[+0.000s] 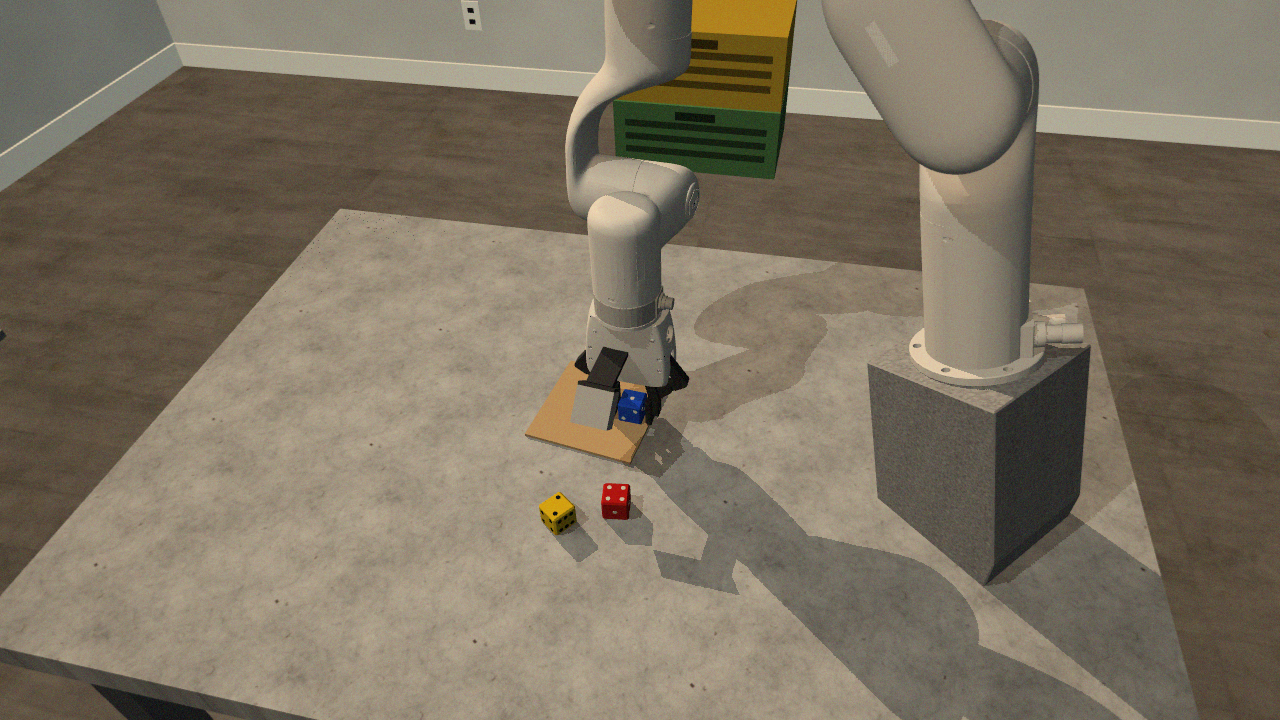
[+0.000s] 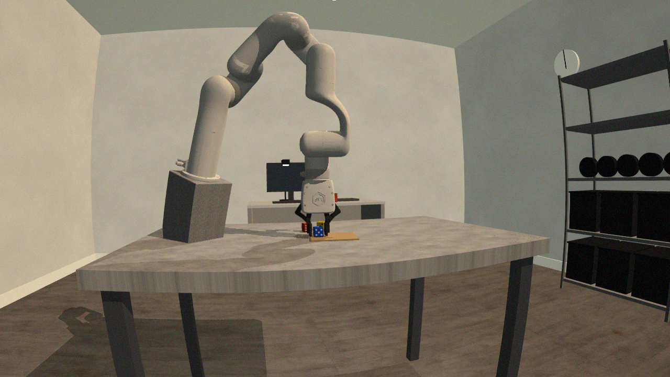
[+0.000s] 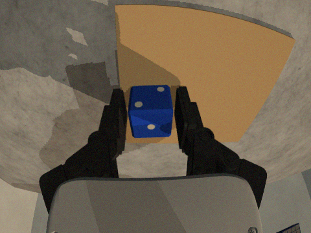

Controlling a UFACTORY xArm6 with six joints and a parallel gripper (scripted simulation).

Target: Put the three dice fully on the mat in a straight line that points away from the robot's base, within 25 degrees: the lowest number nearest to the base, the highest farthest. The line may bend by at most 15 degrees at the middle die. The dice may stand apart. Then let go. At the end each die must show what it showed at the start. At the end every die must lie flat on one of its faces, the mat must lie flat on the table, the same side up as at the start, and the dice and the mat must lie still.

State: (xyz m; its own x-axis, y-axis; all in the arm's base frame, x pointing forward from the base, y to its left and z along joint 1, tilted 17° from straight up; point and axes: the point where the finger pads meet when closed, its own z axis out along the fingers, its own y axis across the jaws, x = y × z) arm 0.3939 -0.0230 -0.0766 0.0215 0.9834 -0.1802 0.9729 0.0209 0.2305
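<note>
Now: the blue die 1 cm below my hand. The rest, counted from my hand: red die 14 cm to the left, 2 cm behind, 1 cm below; yellow die 17 cm to the left, 4 cm ahead, 1 cm below; mat 5 cm ahead, 2 cm below.
</note>
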